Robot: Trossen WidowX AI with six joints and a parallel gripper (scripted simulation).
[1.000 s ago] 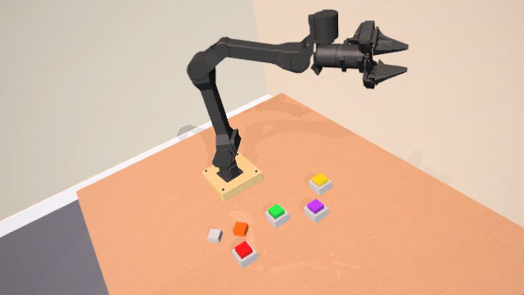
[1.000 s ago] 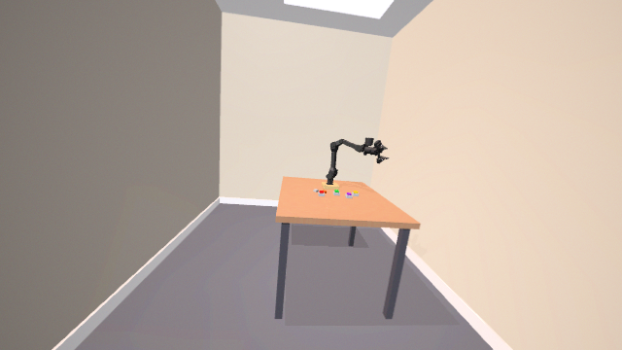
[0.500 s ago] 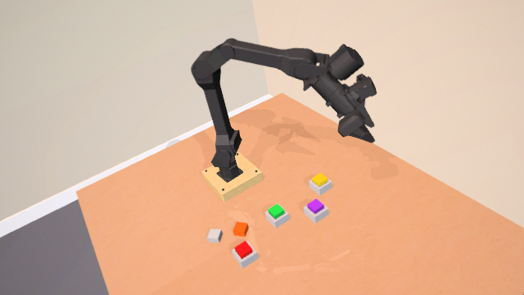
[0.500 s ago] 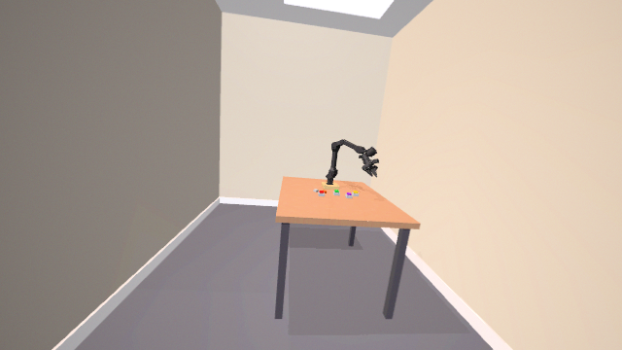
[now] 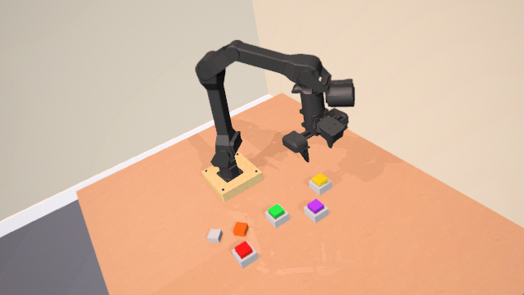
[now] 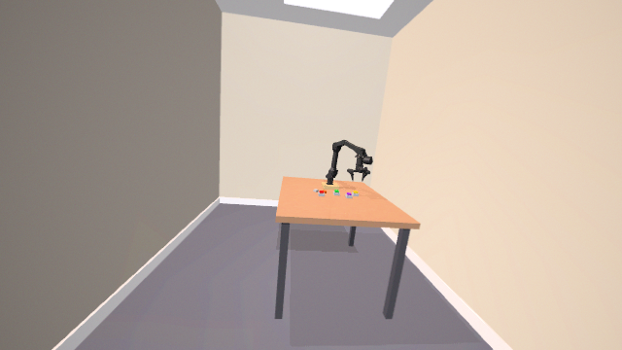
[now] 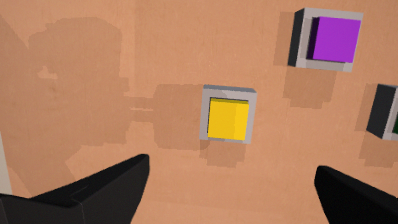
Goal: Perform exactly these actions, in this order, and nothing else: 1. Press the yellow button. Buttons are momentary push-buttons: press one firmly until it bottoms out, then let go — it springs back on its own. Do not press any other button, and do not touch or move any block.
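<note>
Right now my gripper tip is 90 mm above the yellow button. From my gripper tip the other things lie so: orange block 270 mm to the right, 120 mm below, 40 mm behind; purple button 90 mm below, 80 mm to the right, 60 mm ahead; green button 170 mm to the right, 90 mm below.
</note>
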